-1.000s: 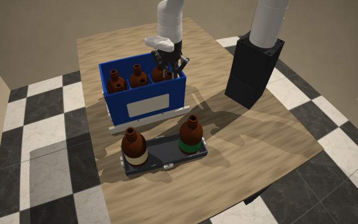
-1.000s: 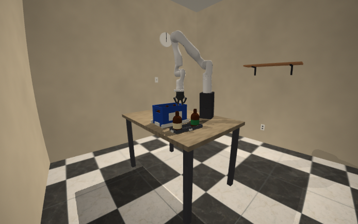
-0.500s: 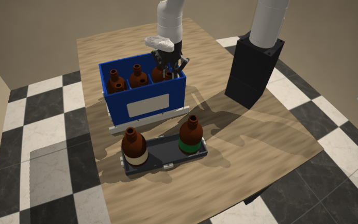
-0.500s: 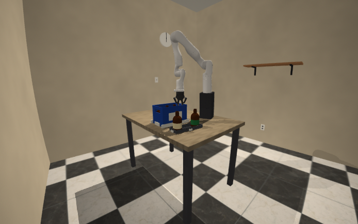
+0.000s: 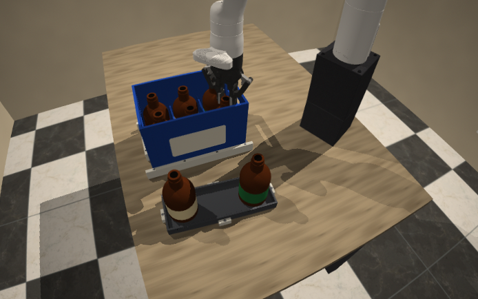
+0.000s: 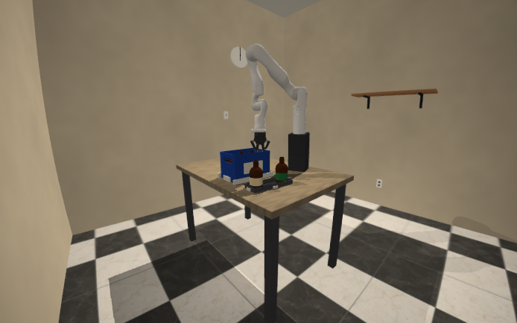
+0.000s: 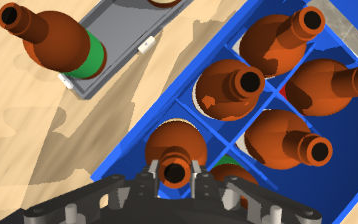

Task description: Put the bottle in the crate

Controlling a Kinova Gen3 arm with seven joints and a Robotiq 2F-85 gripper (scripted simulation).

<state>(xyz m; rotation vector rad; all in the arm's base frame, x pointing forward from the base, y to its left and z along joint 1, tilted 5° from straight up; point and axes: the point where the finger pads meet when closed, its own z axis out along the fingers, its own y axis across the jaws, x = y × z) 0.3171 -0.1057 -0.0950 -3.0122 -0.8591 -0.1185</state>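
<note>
The blue crate is 9 cm ahead of my hand, 5 cm to the right of it and 8 cm below it. Round my hand: dark grey tray (12 cm ahead, 18 cm to the left, 15 cm below).
</note>
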